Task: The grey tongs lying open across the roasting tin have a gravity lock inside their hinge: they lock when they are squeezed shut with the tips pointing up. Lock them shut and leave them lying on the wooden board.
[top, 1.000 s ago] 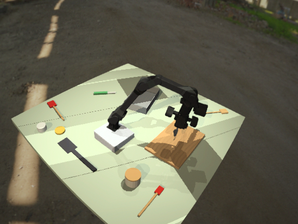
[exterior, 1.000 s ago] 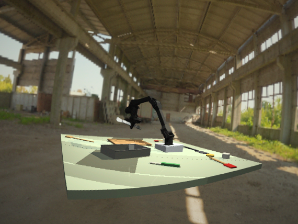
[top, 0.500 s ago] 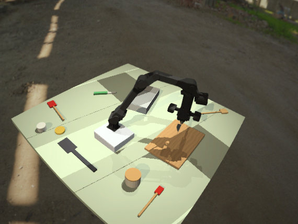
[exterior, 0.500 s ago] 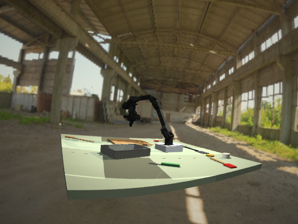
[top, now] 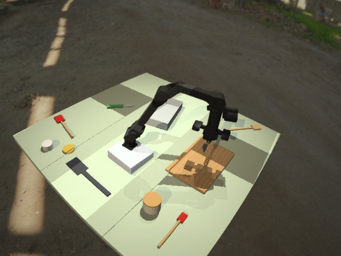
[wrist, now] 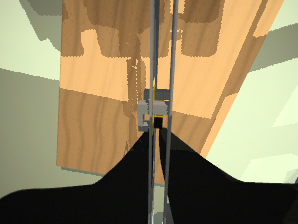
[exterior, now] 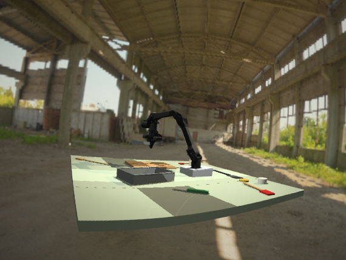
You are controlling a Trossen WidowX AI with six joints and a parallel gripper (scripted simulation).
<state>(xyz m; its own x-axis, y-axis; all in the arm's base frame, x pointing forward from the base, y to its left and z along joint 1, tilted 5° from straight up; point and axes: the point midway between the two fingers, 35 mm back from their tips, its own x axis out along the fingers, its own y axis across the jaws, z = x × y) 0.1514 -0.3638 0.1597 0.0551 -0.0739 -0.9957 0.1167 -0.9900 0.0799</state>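
My gripper tip is now 4 cm below the yellow slider, 3 cm past it and 1 cm to the left of it. Also, from my gripper tip: black spatula 46 cm to the left, 43 cm behind, 14 cm below; then wooden board 14 cm below; then roasting tin 41 cm to the left, 27 cm ahead, 12 cm below.
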